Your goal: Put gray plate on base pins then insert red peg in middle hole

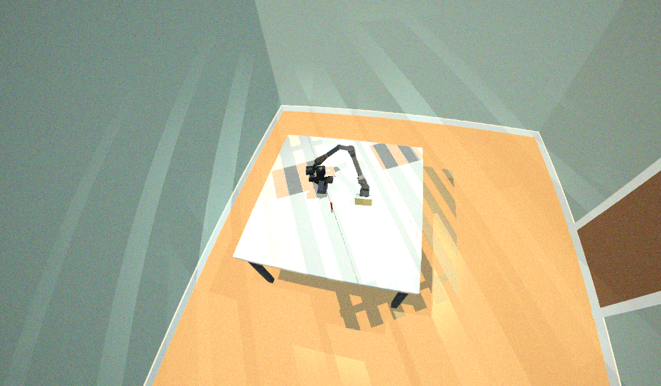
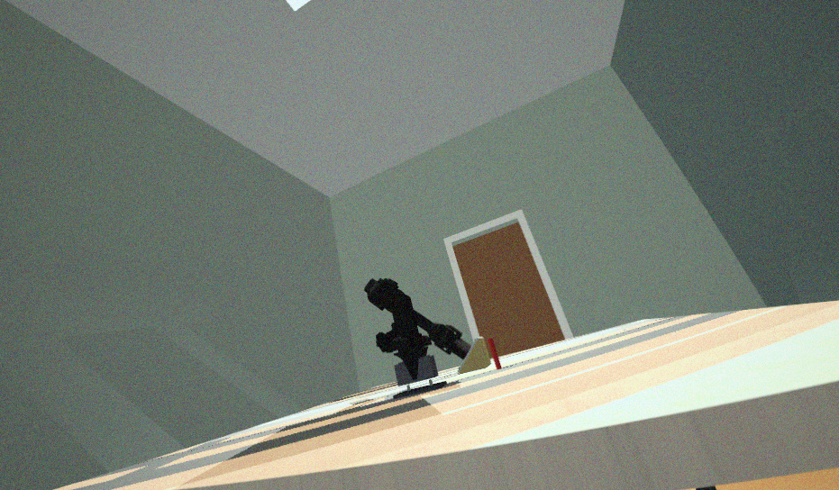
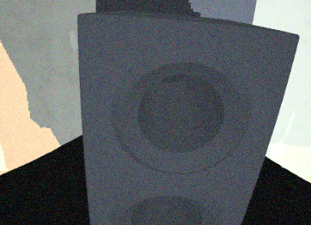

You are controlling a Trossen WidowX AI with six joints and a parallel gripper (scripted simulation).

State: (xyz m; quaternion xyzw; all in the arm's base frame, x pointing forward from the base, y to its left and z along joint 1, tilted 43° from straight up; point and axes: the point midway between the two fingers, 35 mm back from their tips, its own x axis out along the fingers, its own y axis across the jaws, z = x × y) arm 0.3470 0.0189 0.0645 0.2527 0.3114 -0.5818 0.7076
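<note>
The dark flat base is 2 cm below my gripper tip. Round my gripper tip: red peg (13 cm behind, 17 cm to the left, 1 cm above); then gray plate (3 cm above).
</note>
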